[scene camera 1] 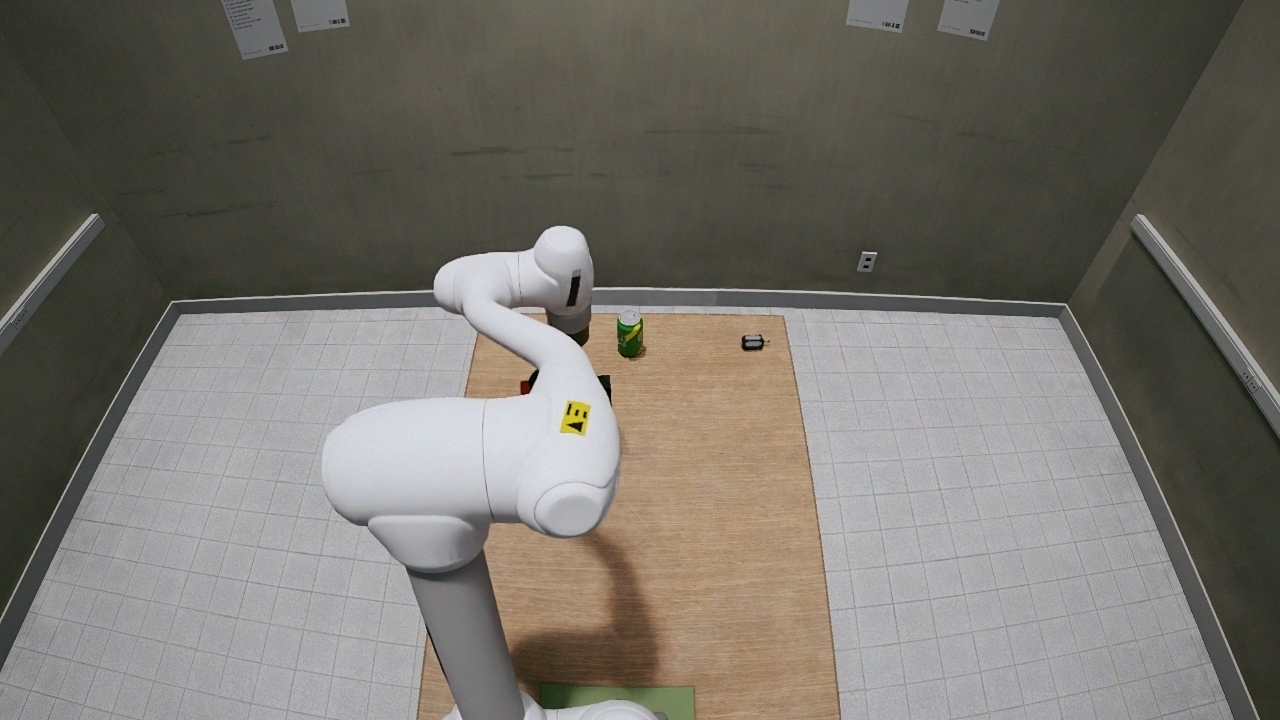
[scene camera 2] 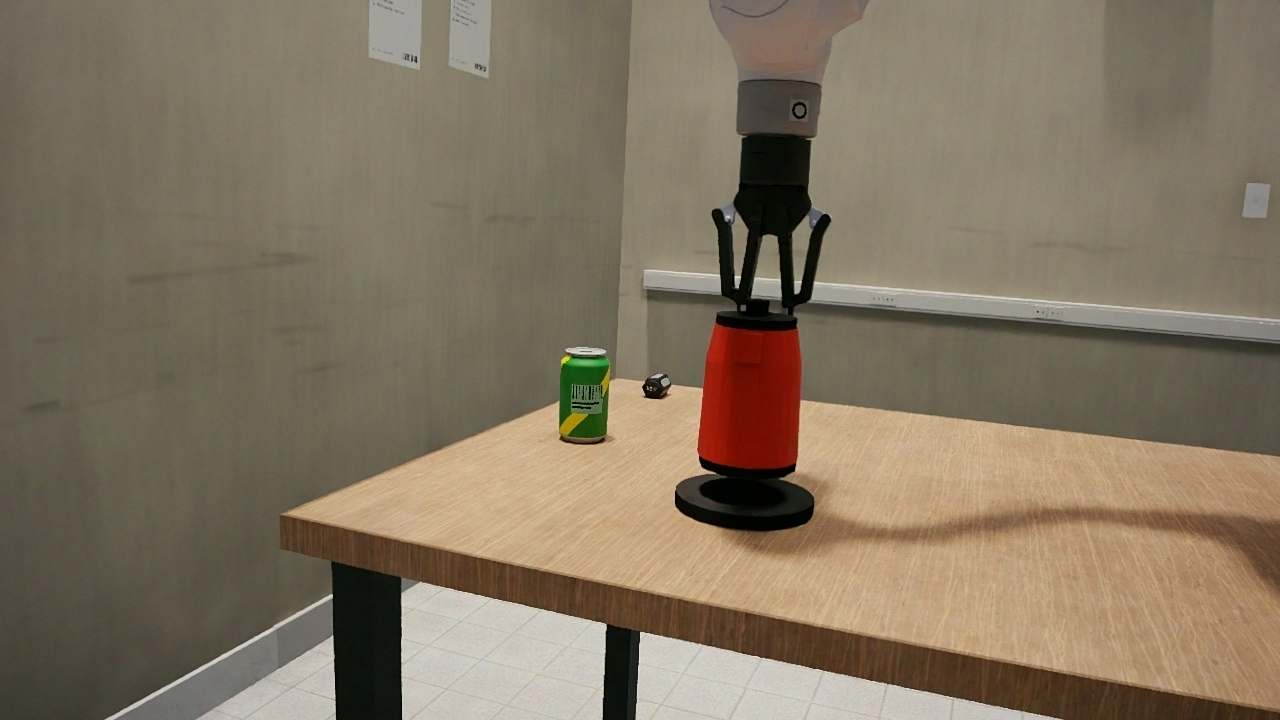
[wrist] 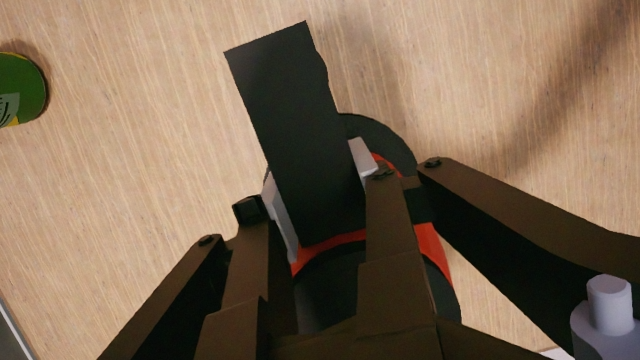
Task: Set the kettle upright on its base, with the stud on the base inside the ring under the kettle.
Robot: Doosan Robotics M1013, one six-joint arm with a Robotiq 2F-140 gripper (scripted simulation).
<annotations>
round black base: scene camera 2; wrist
same spot on round black base: [wrist: 380, 139] = [scene camera 2: 793, 488]
</annotations>
